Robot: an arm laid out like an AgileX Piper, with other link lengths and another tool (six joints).
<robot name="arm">
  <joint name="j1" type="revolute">
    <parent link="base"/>
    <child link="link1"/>
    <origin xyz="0 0 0.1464" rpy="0 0 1.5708"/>
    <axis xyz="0 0 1"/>
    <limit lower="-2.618" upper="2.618"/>
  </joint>
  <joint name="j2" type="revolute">
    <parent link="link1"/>
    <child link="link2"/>
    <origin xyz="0 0 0" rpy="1.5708 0 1.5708"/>
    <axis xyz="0 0 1"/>
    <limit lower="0" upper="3.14"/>
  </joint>
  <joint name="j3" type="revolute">
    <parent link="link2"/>
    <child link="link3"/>
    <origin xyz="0.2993 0.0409 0" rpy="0 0 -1.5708"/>
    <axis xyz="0 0 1"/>
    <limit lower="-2.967" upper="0"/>
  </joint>
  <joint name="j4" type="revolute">
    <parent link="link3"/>
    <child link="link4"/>
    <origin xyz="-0.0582 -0.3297 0" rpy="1.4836 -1.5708 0"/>
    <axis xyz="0 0 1"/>
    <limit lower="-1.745" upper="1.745"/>
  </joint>
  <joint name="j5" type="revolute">
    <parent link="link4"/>
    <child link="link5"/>
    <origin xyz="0 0 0" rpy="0 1.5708 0"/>
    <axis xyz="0 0 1"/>
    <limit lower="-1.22" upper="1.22"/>
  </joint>
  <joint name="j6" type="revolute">
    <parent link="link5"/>
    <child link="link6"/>
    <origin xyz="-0.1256 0 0" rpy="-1.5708 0 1.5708"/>
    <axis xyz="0 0 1"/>
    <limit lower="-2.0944" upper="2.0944"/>
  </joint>
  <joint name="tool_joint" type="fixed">
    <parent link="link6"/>
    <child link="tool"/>
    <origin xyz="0.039 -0.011 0.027" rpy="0.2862 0 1.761"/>
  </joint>
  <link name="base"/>
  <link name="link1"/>
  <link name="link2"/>
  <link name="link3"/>
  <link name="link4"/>
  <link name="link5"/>
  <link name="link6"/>
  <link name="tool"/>
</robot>
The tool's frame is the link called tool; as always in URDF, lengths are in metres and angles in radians.
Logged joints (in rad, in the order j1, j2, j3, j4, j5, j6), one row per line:
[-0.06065, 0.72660, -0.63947, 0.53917, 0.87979, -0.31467]
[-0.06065, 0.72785, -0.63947, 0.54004, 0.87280, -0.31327]
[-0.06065, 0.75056, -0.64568, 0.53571, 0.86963, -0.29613]
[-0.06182, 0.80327, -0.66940, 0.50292, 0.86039, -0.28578]
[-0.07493, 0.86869, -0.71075, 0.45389, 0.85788, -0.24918]
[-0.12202, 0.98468, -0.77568, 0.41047, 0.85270, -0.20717]
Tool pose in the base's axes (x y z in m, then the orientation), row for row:
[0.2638, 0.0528, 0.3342, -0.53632, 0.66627, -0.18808, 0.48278]
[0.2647, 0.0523, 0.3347, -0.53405, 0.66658, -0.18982, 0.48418]
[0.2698, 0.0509, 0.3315, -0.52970, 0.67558, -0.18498, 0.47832]
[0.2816, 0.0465, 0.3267, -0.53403, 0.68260, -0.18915, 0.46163]
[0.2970, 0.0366, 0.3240, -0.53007, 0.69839, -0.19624, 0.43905]
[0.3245, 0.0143, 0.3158, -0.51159, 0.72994, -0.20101, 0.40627]
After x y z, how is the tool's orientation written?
As a quaternion, x y z w.
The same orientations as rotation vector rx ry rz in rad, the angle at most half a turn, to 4 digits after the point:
[-1.3069, 1.6235, -0.4583]
[-1.3005, 1.6233, -0.4623]
[-1.2933, 1.6494, -0.4516]
[-1.3135, 1.6790, -0.4652]
[-1.3171, 1.7354, -0.4876]
[-1.2904, 1.8412, -0.5070]

